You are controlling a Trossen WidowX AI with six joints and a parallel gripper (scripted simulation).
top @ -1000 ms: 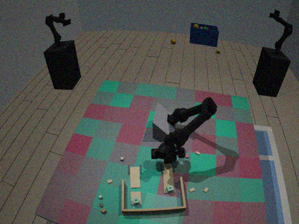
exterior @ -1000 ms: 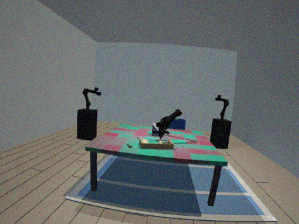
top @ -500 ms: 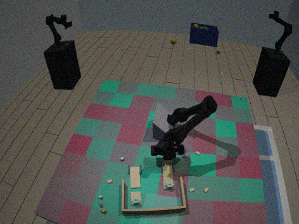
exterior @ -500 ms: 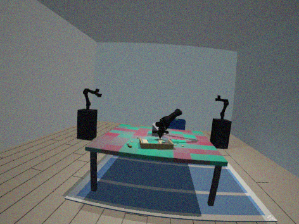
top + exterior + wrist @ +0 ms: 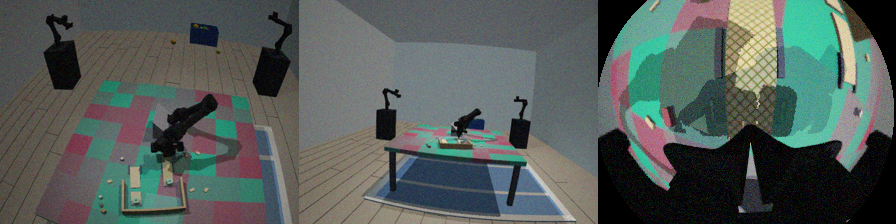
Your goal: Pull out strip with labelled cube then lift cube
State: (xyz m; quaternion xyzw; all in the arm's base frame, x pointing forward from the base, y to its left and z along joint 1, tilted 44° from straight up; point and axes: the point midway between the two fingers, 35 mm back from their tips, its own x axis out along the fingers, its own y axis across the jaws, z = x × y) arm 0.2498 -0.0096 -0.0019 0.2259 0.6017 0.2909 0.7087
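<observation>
Now: gripper tip 9 cm short of the strip and 1 cm to the right of it.
</observation>
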